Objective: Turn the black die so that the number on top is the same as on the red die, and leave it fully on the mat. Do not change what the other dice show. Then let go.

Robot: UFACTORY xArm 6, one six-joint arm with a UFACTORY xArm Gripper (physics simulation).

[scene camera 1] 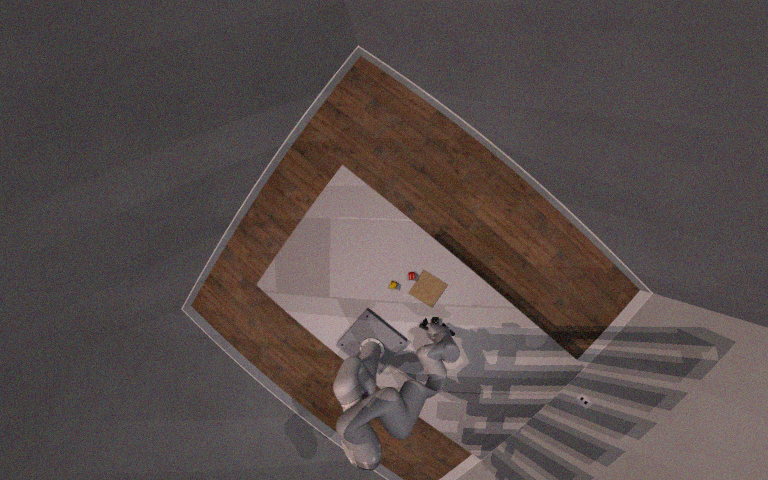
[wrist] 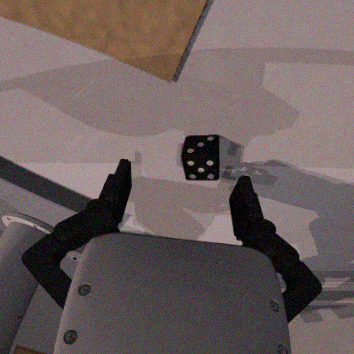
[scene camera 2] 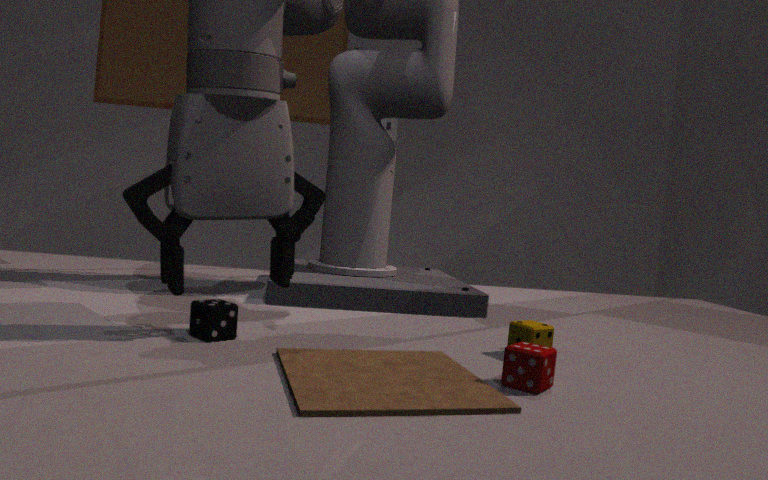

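Note:
The black die stands flat on the table, off the mat. Its top seems to read 5, and a side face reading 3 shows in the second scene view and the wrist view. The red die stands beside the tan mat; its top looks like 6, with a 5 on one side. My gripper is open and empty, pointing down. Its fingertips are above the table and higher than the black die, which shows between and beyond them in the wrist view.
A yellow die stands close behind the red die in the second scene view; its top is hard to read. The grey base plate of the arm lies behind the dice. Shadows of the arm cross the table.

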